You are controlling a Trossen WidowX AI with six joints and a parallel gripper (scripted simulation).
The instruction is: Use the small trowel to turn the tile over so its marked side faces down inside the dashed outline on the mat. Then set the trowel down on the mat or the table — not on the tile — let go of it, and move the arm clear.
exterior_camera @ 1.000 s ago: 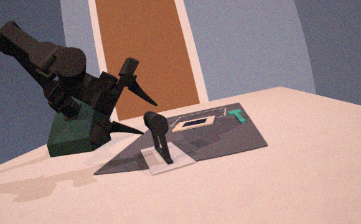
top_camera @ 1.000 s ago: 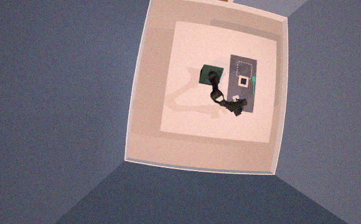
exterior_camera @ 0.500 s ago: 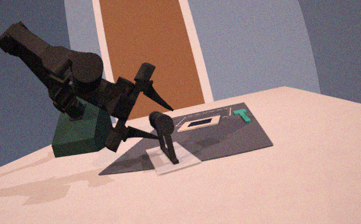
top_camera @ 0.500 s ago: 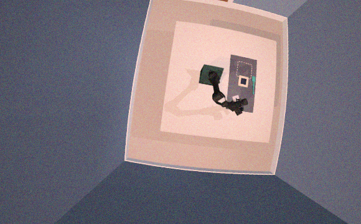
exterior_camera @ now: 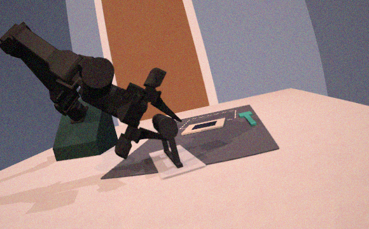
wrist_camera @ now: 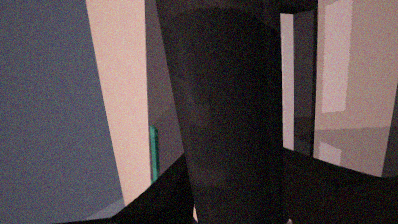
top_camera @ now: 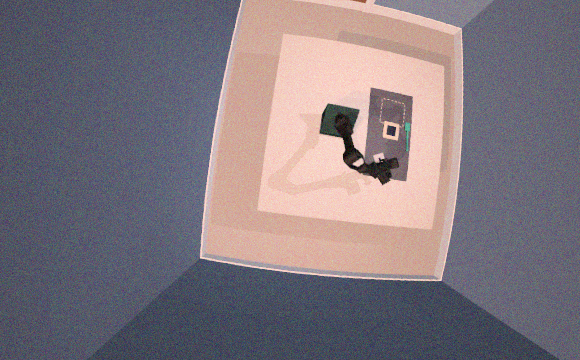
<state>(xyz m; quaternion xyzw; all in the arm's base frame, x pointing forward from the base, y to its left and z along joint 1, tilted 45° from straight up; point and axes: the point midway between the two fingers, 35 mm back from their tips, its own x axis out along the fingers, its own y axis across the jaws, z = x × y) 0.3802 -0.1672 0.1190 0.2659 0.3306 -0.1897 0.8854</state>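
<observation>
My gripper tip is now 25 cm to the right of the cream tile and 5 cm above it. The rest, counted from my gripper tip: teal t-shaped piece: 26 cm to the left, 13 cm ahead, 5 cm below; then grey mat: 22 cm to the left, 7 cm below; then trowel: 2 cm behind, 1 cm to the right, 1 cm below.
</observation>
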